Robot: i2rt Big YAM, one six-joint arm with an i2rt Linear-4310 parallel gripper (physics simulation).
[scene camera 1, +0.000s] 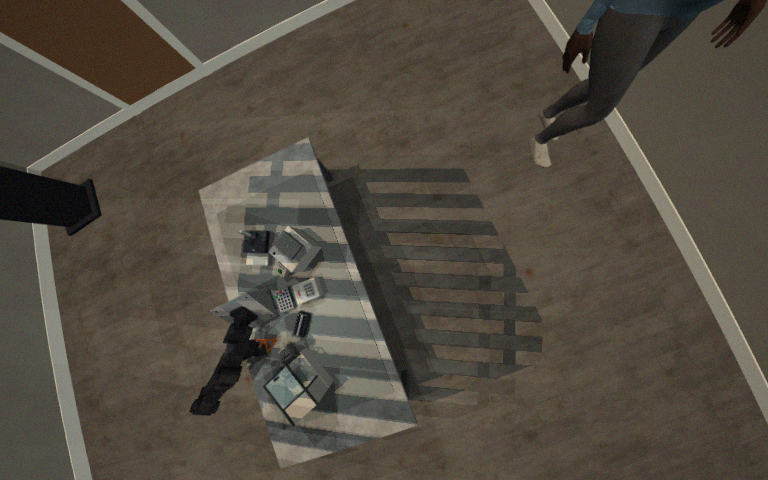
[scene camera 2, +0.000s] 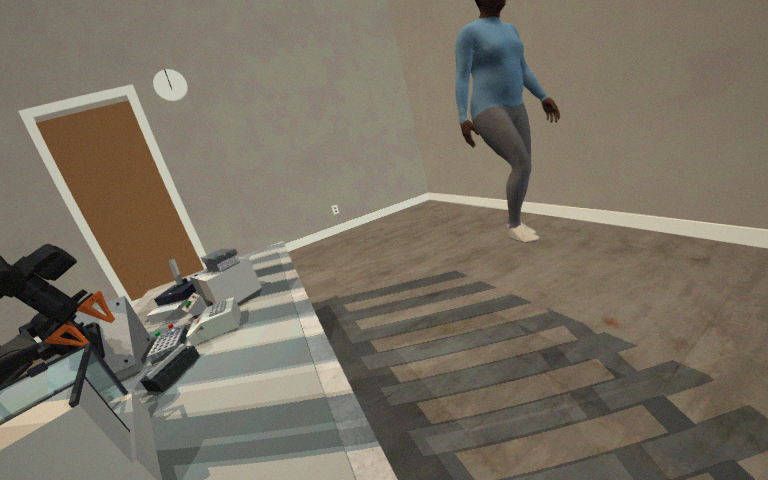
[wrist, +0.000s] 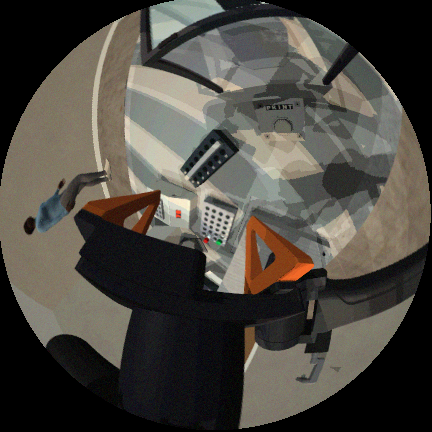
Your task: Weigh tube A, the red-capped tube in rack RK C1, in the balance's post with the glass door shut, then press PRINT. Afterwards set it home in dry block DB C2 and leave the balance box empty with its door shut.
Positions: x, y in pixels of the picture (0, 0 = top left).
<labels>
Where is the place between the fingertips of the gripper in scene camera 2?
100, 333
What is the gripper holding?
Nothing.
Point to a device with stick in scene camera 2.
170, 303
</labels>
